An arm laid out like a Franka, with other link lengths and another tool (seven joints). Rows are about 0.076 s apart.
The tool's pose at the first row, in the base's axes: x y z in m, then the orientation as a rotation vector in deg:
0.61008 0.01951 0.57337 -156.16 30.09 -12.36
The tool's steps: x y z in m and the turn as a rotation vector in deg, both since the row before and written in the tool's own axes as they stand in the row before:
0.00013 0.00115 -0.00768 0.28 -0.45 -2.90
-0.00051 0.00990 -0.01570 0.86 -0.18 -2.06
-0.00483 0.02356 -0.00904 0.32 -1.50 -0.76
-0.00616 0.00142 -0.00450 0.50 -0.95 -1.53
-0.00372 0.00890 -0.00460 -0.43 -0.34 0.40
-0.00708 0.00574 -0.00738 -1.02 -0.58 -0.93
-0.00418 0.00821 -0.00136 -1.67 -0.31 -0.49
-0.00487 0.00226 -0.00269 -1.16 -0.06 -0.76
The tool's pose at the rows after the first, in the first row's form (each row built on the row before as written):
0.60818 0.01605 0.58006 -156.75 25.97 -12.54
0.60165 0.00242 0.59084 -156.47 22.93 -12.96
0.58941 -0.02014 0.58966 -156.35 21.42 -11.15
0.58237 -0.02123 0.59273 -156.20 18.98 -10.33
0.57618 -0.02993 0.59317 -156.54 19.50 -9.70
0.56693 -0.03588 0.59725 -157.74 18.24 -9.02
0.56104 -0.04280 0.59521 -159.48 17.75 -8.52
0.55550 -0.04461 0.59665 -160.77 16.86 -8.49

